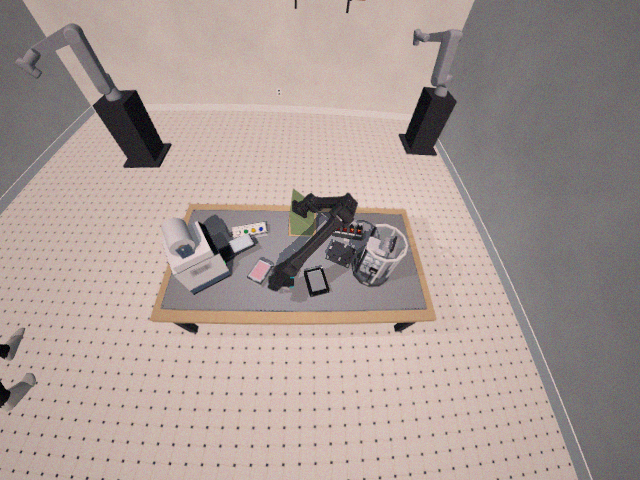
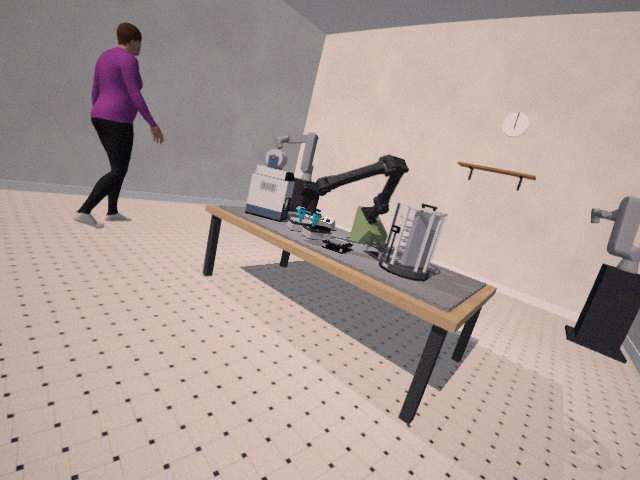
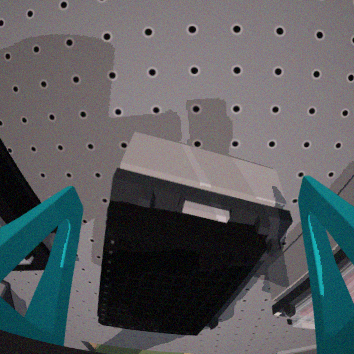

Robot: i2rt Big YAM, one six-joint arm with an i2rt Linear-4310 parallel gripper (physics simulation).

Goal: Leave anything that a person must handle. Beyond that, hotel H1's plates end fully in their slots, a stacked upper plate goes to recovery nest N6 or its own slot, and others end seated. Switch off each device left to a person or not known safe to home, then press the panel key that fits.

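Seen in the pictures: gripper, fingertip midpoint: (image 1: 282, 287) (image 2: 306, 224) (image 3: 185, 192); arm's base, link origin: (image 1: 299, 209) (image 2: 368, 215).
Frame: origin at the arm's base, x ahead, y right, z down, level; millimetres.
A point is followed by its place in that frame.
My gripper (image 1: 291, 282) {z 98, x 500, y 93 mm} (image 2: 309, 217) {z 98, x 500, y 93 mm} (image 3: 185, 192) {z 98, x 500, y 93 mm} is open and empty, low over the table's front middle. A dark-topped plate (image 3: 175, 270) {z 102, x 440, y 83 mm} on a pale base (image 3: 195, 170) {z 145, x 478, y 94 mm} lies between and beyond the fingers; it appears to be the black-rimmed piece (image 1: 308, 281) {z 133, x 443, y -66 mm}. A pink-topped plate (image 1: 260, 270) {z 107, x 388, y 229 mm} lies to its left. A pale plate (image 1: 241, 243) {z 62, x 225, y 356 mm} is at the white device (image 1: 199, 266) {z -72, x 453, y 517 mm} (image 2: 268, 193) {z 9, x 448, y 513 mm}. The panel (image 1: 249, 228) {z 105, x 79, y 331 mm} has coloured keys. The round, white-barred hotel (image 1: 404, 242) {z -154, x 351, y -578 mm} (image 2: 439, 237) {z -42, x 326, y -586 mm} stands at right. Slot depth and labels are unreadable.
A black unit (image 1: 341, 252) (image 2: 337, 245) lies left of the hotel. A row of red-lit switches (image 1: 352, 230) {z 123, x 76, y -372 mm} is behind it. A green wedge (image 1: 301, 224) {z 65, x 72, y -17 mm} (image 2: 364, 231) {z 96, x 75, y -46 mm} stands at the back. A person (image 2: 116, 87) is beyond the table's left end.
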